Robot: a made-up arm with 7 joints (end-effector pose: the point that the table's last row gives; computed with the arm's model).
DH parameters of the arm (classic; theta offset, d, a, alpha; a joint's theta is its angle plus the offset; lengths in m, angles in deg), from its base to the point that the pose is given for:
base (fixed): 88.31 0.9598 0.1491 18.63
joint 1: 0 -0.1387 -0.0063 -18.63
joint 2: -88.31 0.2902 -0.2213 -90
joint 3: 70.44 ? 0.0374 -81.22
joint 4: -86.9 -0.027 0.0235 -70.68
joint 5: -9.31 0.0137 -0.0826 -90
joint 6: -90 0.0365 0.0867 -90
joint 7: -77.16 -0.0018 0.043 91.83
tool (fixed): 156.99 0.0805 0 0
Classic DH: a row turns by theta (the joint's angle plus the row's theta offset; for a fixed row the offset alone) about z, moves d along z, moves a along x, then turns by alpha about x.
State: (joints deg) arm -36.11 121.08 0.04 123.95 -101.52 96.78 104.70
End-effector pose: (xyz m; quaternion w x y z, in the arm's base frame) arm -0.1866 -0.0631 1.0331 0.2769 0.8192 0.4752 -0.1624
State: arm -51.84 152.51 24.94 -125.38 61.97 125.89 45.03
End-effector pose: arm -0.1600 0.0307 1.0479 0.4219 0.6323 -0.5737 -0.3053
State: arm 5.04 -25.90 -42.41 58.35 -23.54 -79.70 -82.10
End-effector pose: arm -0.2089 0.2896 1.1717 0.1768 0.2833 -0.8296 -0.4476
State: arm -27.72 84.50 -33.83 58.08 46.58 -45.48 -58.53
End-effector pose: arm -0.2697 0.0523 1.1337 0.2015 -0.6864 0.4324 0.5488
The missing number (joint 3, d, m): 0.1476
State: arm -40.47 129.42 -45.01 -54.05 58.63 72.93 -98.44
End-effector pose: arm -0.1922 -0.0170 1.1274 0.4850 0.2884 -0.6654 0.4887
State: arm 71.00 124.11 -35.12 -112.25 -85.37 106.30 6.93
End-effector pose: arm 0.3170 -0.0235 1.1244 0.1328 -0.0943 0.3078 -0.9374
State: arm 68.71 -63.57 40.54 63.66 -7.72 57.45 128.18
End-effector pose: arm -0.2826 0.1659 1.0125 0.0508 -0.9785 -0.1273 0.1544
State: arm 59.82 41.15 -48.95 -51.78 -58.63 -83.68 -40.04
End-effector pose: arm -0.1380 -0.1232 1.1625 0.1697 0.7157 0.6773 -0.0143
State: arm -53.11 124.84 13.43 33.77 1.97 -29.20 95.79
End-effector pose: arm 0.0071 0.0354 1.0532 0.2398 0.3152 0.8275 0.3980
